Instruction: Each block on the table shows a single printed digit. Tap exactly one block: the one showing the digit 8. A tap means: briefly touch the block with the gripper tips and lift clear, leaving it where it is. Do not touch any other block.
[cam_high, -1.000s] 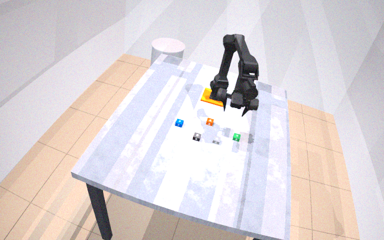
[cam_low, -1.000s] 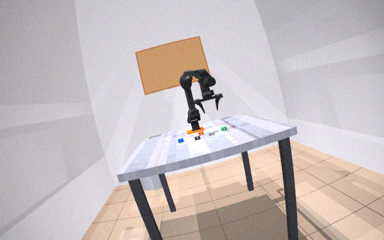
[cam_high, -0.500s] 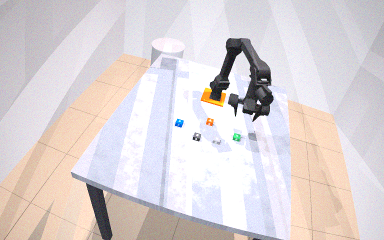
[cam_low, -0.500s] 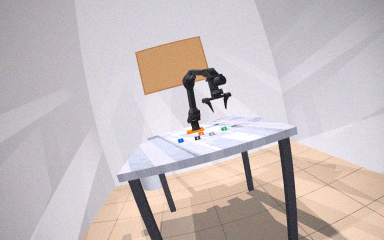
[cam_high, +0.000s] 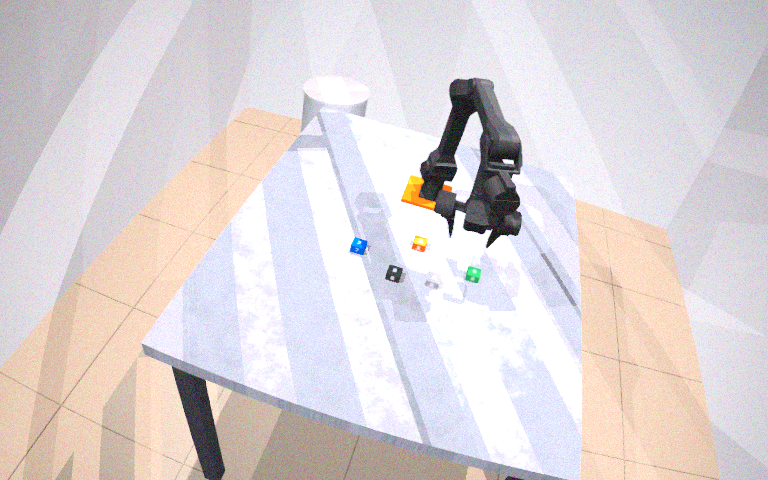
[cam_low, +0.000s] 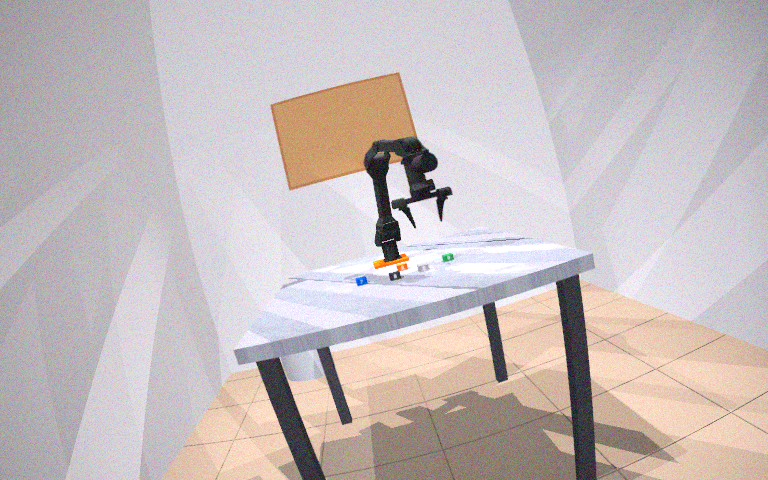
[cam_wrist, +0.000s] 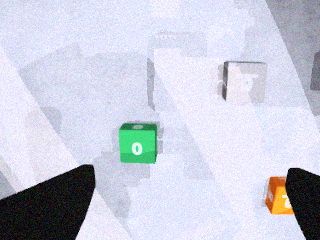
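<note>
Right now my gripper tip is 14 cm to the left of the black block, 12 cm above it and 4 cm short of it. Round my gripper tip: orange block 12 cm below, 10 cm to the right, 9 cm behind; green block 12 cm below, 4 cm to the left, 3 cm behind; blue block 24 cm to the right, 12 cm below, 2 cm behind.
</note>
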